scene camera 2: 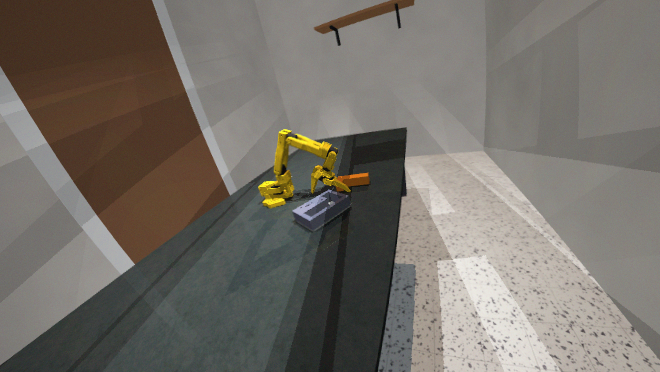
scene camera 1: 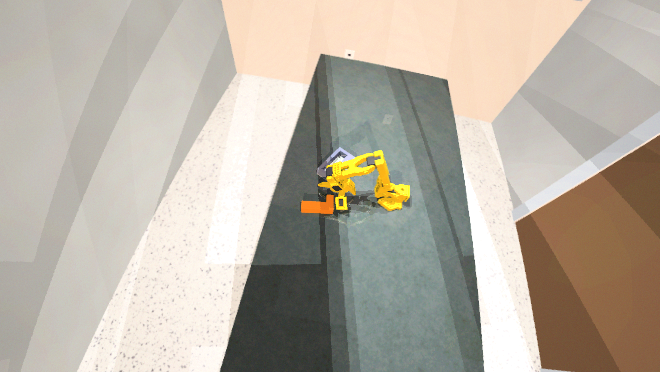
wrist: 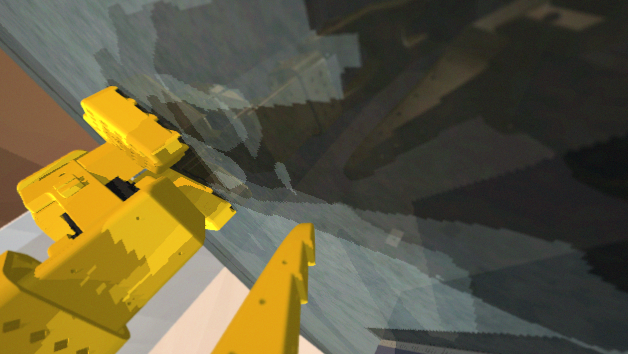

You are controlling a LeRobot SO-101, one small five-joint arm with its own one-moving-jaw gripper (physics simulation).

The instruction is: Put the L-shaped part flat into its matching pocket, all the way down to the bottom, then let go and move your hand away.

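Frame: origin at the arm's base, x ahead, y left, z up, level; millimetres.
Seen in the pictures: hand, its tool point: [scene camera 2: 313, 192] [scene camera 1: 354, 194] [wrist: 313, 238]; arm's base, origin of its link: [scene camera 2: 283, 200] [scene camera 1: 384, 196] [wrist: 190, 169].
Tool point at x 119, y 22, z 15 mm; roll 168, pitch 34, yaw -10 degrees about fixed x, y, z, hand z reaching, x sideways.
Note:
Pixels of each thing's top centre, then the offset from my tool point to it. Level surfaces: height alone.
- orange L-shaped part, centre of its top: [scene camera 2: 351, 178] [scene camera 1: 317, 201] dx +124, dy +67, dz +15 mm
- blue-grey tray with the pocket, centre of its top: [scene camera 2: 320, 203] [scene camera 1: 338, 163] dx +78, dy -105, dz +22 mm
- dark table, height of its surface: dz -15 mm
The orange L-shaped part [scene camera 1: 314, 207] [scene camera 2: 356, 180] lies on the dark table, outside the tray. In scene camera 2 a jaw partly hides its near end; the part does not show in the wrist view. The blue-grey tray with the pocket [scene camera 1: 327, 161] [scene camera 2: 332, 214] stands on the other side of the gripper; its corner [wrist: 415, 348] shows at the bottom of the wrist view. The arm hides part of the pocket in scene camera 1. My gripper [scene camera 1: 336, 190] [scene camera 2: 331, 191] is fully open and empty, between part and tray; one notched jaw shows in the wrist view.
The yellow arm's base [scene camera 1: 395, 196] [scene camera 2: 275, 192] stands on the dark table [scene camera 1: 400, 280] [scene camera 2: 200, 300], to the right of the gripper in scene camera 1. The table's long edge lies beyond the orange part, with speckled floor [scene camera 1: 175, 300] [scene camera 2: 500, 300] below.

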